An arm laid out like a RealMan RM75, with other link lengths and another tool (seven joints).
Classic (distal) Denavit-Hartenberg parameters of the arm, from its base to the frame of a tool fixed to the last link. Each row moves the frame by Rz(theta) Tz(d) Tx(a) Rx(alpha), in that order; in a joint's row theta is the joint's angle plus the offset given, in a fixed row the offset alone. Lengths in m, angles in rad.
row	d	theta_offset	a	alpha
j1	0.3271	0	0	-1.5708
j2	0	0	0	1.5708
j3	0.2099	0	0	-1.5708
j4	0	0	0	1.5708
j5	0.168	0	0	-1.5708
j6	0	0	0	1.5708
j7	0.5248	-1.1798	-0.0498	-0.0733
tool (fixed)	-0.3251	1.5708	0	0
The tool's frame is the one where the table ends.
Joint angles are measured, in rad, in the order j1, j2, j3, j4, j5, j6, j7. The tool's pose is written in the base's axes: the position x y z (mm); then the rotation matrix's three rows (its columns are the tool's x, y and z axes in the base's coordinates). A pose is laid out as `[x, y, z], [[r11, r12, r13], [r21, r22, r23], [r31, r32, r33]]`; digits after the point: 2 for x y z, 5 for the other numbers.
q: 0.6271 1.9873 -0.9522 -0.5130 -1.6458 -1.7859 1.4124
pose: [70.06, 245.12, 107.39], [[0.60096, -0.51447, -0.61169], [-0.64630, -0.76306, 0.00681], [-0.47026, 0.39124, -0.79107]]
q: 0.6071 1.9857 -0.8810 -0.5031 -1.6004 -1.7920 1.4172
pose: [70.51, 255.42, 125.02], [[0.52092, -0.52803, -0.67069], [-0.64620, -0.75732, 0.09433], [-0.55773, 0.38426, -0.73572]]
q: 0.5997 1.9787 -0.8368 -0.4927 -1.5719 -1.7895 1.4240
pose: [72.01, 263.61, 137.27], [[0.46882, -0.54165, -0.69773], [-0.64097, -0.75213, 0.15319], [-0.60775, 0.37540, -0.69979]]
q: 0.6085 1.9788 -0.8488 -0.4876 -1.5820 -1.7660 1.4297
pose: [72.00, 266.73, 131.87], [[0.47524, -0.55717, -0.68096], [-0.65135, -0.74310, 0.15344], [-0.59151, 0.37063, -0.71607]]
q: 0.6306 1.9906 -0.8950 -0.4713 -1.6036 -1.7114 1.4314
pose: [70.36, 269.44, 113.56], [[0.49918, -0.58192, -0.64202], [-0.67437, -0.72616, 0.13385], [-0.54410, 0.36614, -0.75492]]
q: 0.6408 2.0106 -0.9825 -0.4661 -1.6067 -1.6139 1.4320
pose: [71.94, 272.79, 87.42], [[0.52615, -0.62363, -0.57814], [-0.69608, -0.70638, 0.12847], [-0.48850, 0.33484, -0.80576]]
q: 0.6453 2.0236 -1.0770 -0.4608 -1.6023 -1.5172 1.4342
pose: [77.08, 274.54, 63.26], [[0.55222, -0.66220, -0.50650], [-0.71300, -0.68998, 0.12472], [-0.43207, 0.29226, -0.85317]]
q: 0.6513 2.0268 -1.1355 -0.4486 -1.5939 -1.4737 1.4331
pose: [80.16, 273.08, 50.77], [[0.56845, -0.67591, -0.46905], [-0.72128, -0.68368, 0.11106], [-0.39575, 0.27518, -0.87616]]
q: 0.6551 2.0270 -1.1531 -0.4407 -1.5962 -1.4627 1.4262
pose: [81.81, 271.42, 46.28], [[0.57956, -0.67660, -0.45423], [-0.72066, -0.68575, 0.10197], [-0.38048, 0.26824, -0.88503]]
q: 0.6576 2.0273 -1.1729 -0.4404 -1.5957 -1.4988 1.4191
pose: [78.93, 261.68, 45.81], [[0.60149, -0.65046, -0.46380], [-0.71350, -0.69854, 0.05436], [-0.35935, 0.29823, -0.88427]]
